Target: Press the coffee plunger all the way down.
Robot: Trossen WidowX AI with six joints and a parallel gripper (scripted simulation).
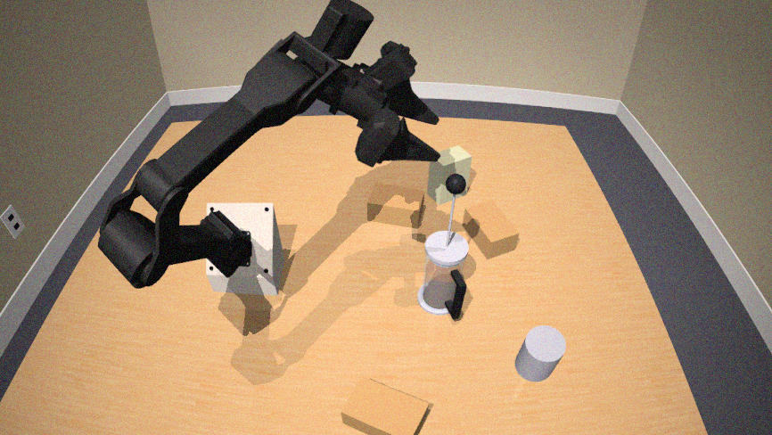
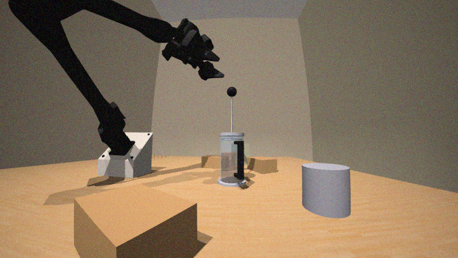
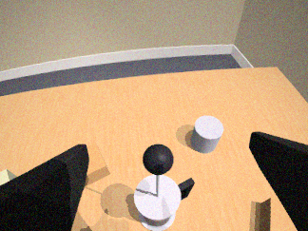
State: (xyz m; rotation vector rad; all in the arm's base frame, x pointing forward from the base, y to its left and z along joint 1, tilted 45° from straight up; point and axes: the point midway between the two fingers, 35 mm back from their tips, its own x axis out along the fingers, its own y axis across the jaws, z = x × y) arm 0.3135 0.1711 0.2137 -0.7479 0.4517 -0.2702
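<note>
The glass coffee press lies 4 cm ahead of my gripper tip, 1 cm to the right of it and 21 cm below it. Round my gripper tip: grey cylinder 19 cm ahead, 15 cm to the right, 31 cm below.
</note>
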